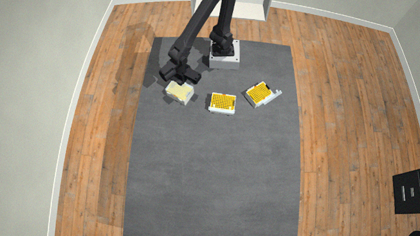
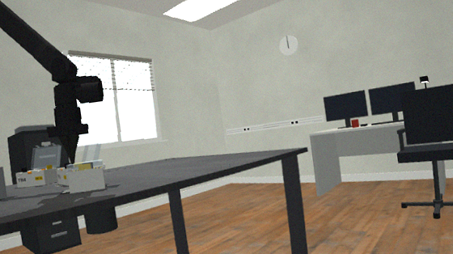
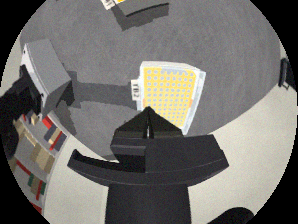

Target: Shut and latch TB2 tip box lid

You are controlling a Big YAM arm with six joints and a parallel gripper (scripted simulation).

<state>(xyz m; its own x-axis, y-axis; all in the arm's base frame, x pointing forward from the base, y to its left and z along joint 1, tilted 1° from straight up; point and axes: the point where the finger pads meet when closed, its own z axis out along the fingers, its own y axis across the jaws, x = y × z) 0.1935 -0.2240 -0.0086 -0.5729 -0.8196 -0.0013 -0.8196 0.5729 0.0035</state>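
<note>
My hand is 40 mm above the tip box, 30 mm short of it and 20 mm to the left of it.
</note>
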